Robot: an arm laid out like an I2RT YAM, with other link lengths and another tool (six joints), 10 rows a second.
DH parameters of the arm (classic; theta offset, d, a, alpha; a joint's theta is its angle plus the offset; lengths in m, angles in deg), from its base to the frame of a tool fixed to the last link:
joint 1: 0 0.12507 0.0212 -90
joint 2: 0 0 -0.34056 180
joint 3: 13.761 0 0.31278 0
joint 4: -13.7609 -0.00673 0.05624 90
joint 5: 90 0.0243 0 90
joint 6: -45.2 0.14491 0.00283 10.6
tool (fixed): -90 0.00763 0 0
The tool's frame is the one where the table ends.
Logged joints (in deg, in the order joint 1, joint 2, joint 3, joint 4, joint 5, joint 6), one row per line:
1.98 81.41 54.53 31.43 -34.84 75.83
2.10 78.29 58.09 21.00 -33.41 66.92
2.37 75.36 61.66 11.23 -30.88 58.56
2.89 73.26 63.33 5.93 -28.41 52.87
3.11 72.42 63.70 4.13 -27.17 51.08
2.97 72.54 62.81 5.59 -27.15 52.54
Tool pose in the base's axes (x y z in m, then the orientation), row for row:
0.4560 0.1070 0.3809 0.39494 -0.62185 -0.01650 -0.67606
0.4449 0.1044 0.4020 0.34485 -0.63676 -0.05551 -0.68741
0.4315 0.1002 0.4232 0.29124 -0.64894 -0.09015 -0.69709
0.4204 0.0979 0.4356 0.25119 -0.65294 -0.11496 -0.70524
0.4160 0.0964 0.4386 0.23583 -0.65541 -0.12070 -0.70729
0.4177 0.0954 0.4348 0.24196 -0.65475 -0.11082 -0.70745
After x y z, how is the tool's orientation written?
As a quaternion, w x y z.
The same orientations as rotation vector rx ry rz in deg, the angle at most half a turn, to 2 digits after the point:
-90.35 -2.40 -98.22
-94.74 -8.26 -102.27
-99.13 -13.77 -106.49
-101.79 -17.92 -109.95
-103.00 -18.97 -111.15
-102.57 -17.36 -110.82

